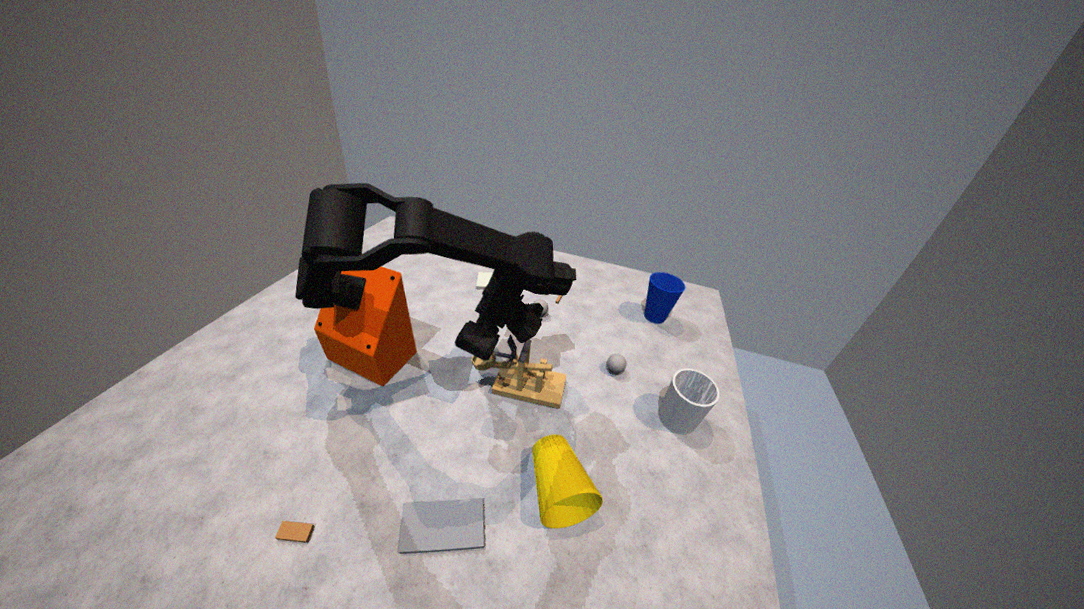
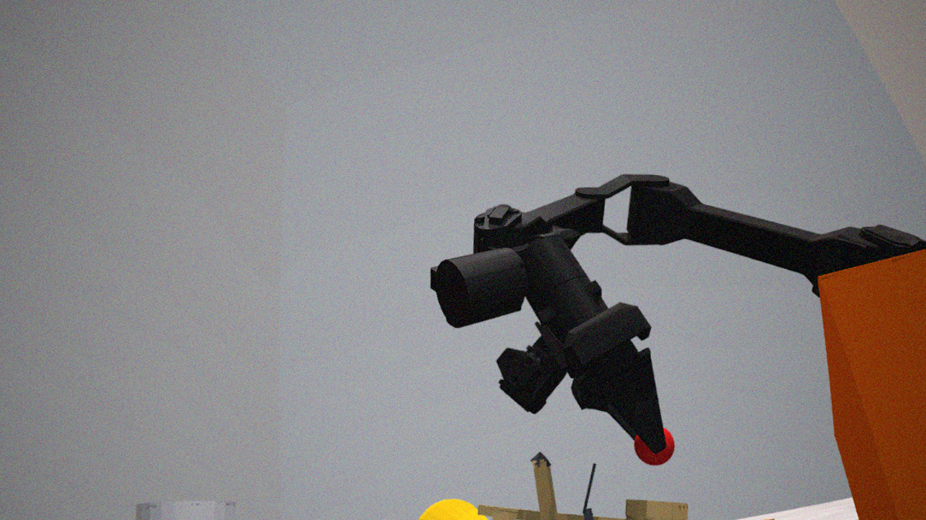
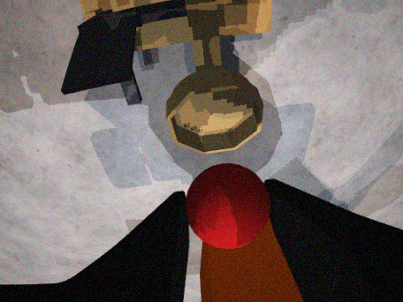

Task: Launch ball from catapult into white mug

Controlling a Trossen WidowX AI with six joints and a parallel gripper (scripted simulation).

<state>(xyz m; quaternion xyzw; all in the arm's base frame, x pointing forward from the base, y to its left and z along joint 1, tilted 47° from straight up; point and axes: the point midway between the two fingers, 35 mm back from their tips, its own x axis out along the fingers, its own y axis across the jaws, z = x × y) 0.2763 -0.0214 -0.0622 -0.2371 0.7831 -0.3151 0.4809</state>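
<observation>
The wooden catapult lies 70 mm ahead of my gripper tip, 20 mm to the left of it and 40 mm below it. Also, from my gripper tip: small orange tile 130 mm behind, 390 mm to the right, 90 mm below; grey flat plate 70 mm ahead, 290 mm to the right, 90 mm below; red ball 10 mm above.
</observation>
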